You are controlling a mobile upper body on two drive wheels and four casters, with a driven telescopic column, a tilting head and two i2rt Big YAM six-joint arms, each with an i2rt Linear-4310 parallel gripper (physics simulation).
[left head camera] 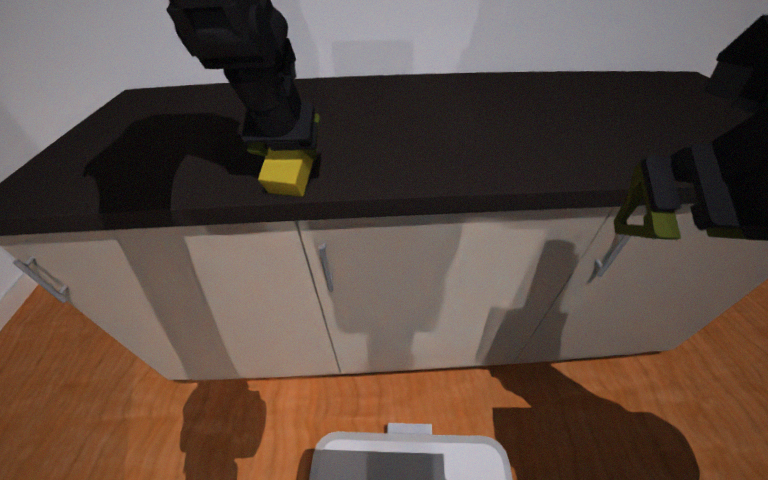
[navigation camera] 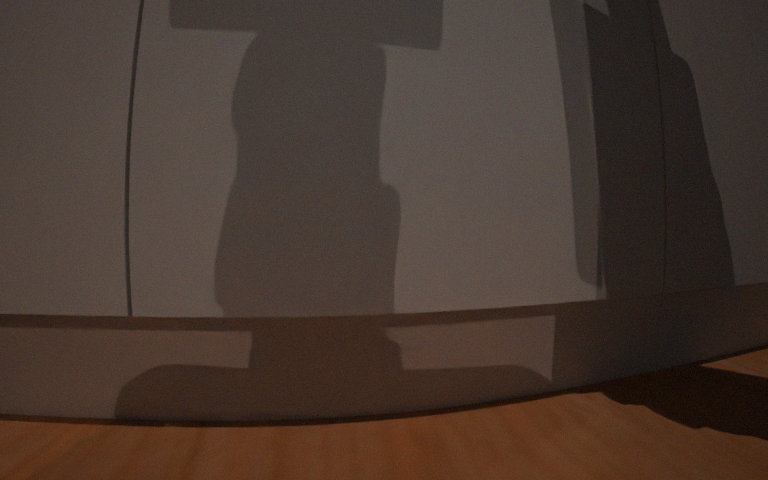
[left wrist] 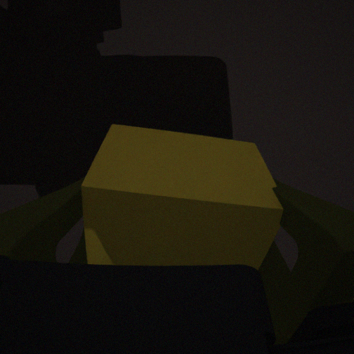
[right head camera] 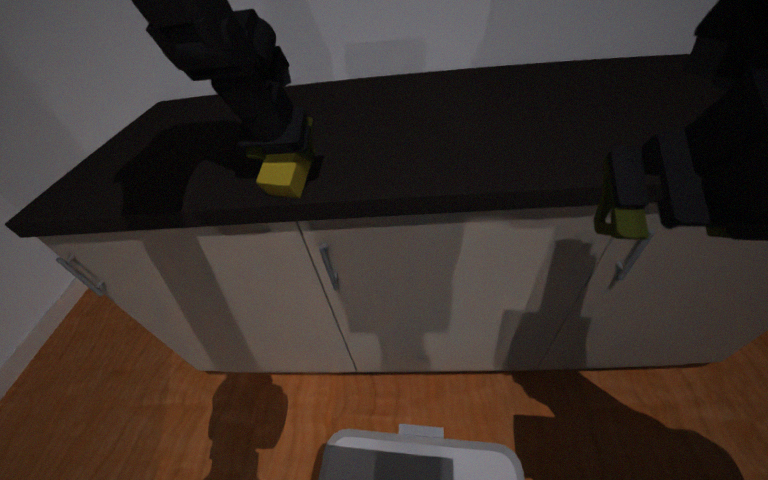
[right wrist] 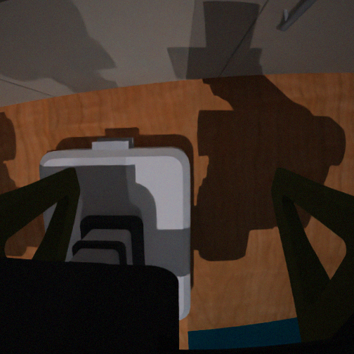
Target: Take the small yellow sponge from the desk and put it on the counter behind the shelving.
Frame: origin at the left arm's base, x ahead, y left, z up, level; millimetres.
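Seen in the pictures: left gripper, fingertip midpoint: [left head camera: 296, 157] [right head camera: 296, 159]; right gripper, fingertip midpoint: [left head camera: 661, 228] [right head camera: 651, 227].
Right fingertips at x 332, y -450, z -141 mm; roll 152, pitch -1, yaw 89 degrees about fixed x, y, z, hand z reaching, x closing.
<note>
Offsets run from my right fingertips to a thing's top centre. "pt": to the spot under its first point. Level surfaces: height alone.
The small yellow sponge {dx +223, dy +452, dz -22 mm} [left head camera: 286, 172] [right head camera: 283, 175] [left wrist: 180, 200] is a yellow block between the fingers of my left gripper [left head camera: 287, 153] [right head camera: 284, 156], which is shut on it. The sponge is over the front left part of the dark counter top {dz -107 mm} [left head camera: 453, 135] [right head camera: 453, 130]; I cannot tell whether its underside touches the top. My right gripper [right wrist: 175, 178] is open, with its fingers wide apart and no thing between them. In the left head camera it is at the right, by the counter's front edge. The desk and the shelving do not show.
The counter has pale doors {pt dx +176, dy +597, dz -386 mm} [left head camera: 254, 294] [right head camera: 271, 294] with metal handles {pt dx +160, dy +409, dz -263 mm} [left head camera: 325, 267] [right head camera: 329, 266]. A wall [left head camera: 509, 33] stands behind it. My white and grey base [left head camera: 475, 452] [right wrist: 167, 190] is on the wooden floor in front. A blue strip [right wrist: 240, 334] shows in the right wrist view.
</note>
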